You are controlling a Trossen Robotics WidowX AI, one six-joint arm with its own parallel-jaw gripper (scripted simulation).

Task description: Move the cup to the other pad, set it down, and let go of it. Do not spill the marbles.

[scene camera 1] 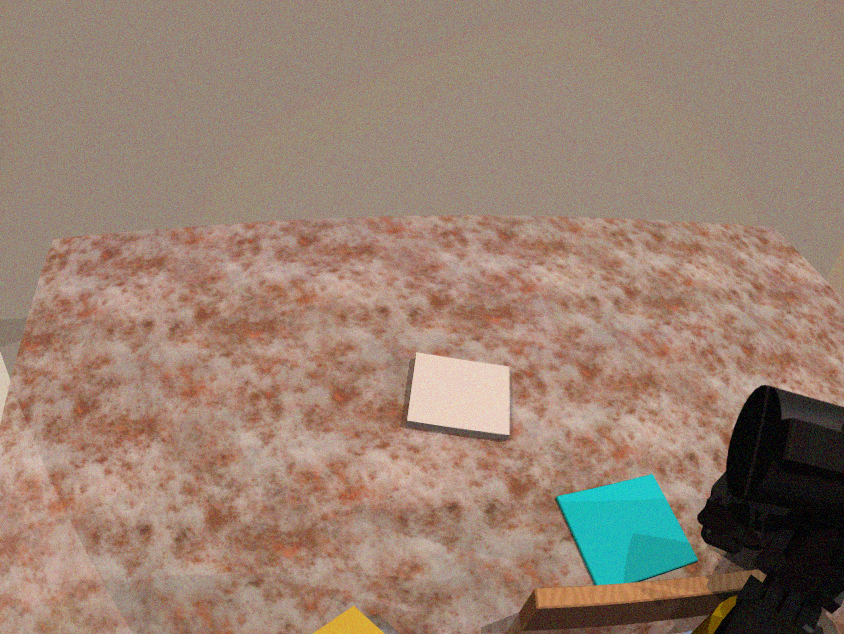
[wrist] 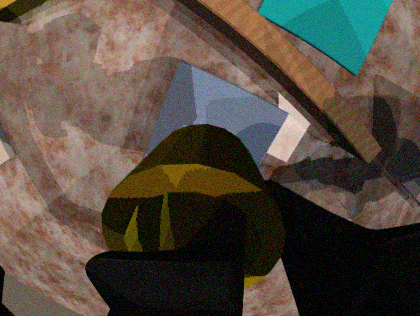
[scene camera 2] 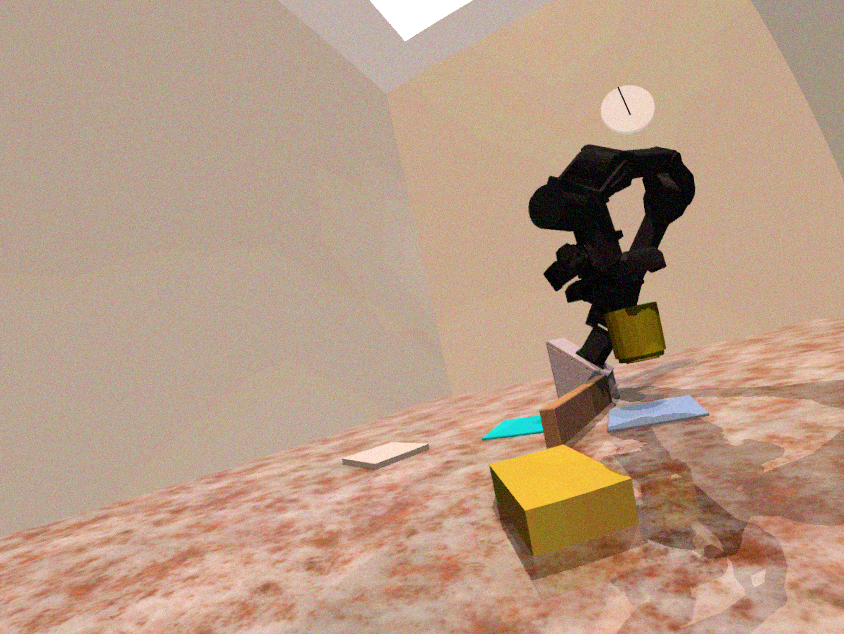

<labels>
A white pad shows in scene camera 1 and in scene camera 2; in the wrist view it is out of frame. One and the same spot on the white pad: (scene camera 2: 375,458) is (scene camera 1: 428,403).
</labels>
